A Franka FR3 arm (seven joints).
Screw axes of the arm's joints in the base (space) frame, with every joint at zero. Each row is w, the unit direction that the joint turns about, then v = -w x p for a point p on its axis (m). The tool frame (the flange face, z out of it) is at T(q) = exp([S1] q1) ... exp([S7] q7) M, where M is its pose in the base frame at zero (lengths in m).
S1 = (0, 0, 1, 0, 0, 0)
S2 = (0, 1, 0, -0.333, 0, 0)
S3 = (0, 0, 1, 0, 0, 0)
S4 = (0, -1, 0, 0.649, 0, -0.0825)
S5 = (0, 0, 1, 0, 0, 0)
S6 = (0, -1, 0, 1.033, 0, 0)
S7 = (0, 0, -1, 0, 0.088, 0)
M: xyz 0.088 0 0.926 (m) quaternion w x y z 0 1 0 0
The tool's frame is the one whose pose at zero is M.
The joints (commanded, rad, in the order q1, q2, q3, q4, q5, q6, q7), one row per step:
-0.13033, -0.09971, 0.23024, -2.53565, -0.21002, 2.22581, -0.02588
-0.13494, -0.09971, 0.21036, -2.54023, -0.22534, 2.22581, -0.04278
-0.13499, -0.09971, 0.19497, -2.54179, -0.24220, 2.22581, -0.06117
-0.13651, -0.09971, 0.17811, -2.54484, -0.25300, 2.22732, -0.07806
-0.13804, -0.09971, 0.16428, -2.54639, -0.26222, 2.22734, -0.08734
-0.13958, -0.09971, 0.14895, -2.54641, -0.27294, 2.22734, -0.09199
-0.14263, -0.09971, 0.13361, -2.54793, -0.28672, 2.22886, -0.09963
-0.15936, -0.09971, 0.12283, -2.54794, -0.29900, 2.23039, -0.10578
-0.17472, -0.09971, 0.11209, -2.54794, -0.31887, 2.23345, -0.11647
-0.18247, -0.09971, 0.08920, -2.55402, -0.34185, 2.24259, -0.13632
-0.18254, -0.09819, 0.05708, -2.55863, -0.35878, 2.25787, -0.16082
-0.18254, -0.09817, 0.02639, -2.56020, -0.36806, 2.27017, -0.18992
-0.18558, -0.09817, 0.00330, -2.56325, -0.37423, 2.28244, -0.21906
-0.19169, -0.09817, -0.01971, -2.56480, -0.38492, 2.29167, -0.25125
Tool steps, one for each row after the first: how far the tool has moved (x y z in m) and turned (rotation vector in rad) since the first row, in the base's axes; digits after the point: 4 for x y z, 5 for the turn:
-0.0008, -0.0109, -0.0015, -0.00523, 0.00723, 0.00346
-0.0009, -0.0179, -0.0018, -0.01129, 0.01205, 0.01859
-0.0015, -0.0260, -0.0027, -0.01317, 0.01696, 0.02497
-0.0019, -0.0327, -0.0032, -0.01594, 0.02034, 0.02561
-0.0019, -0.0400, -0.0030, -0.02034, 0.02130, 0.02145
-0.0023, -0.0481, -0.0033, -0.02580, 0.02314, 0.02125
-0.0026, -0.0600, -0.0031, -0.03091, 0.02348, 0.00934
-0.0029, -0.0714, -0.0028, -0.03982, 0.02380, 0.00926
-0.0052, -0.0843, -0.0043, -0.04618, 0.02682, 0.01717
-0.0068, -0.0974, -0.0056, -0.04569, 0.02493, 0.02480
-0.0080, -0.1098, -0.0054, -0.04100, 0.02209, 0.03185
-0.0096, -0.1201, -0.0057, -0.03516, 0.02046, 0.04114
-0.0117, -0.1319, -0.0057, -0.03231, 0.02160, 0.05326

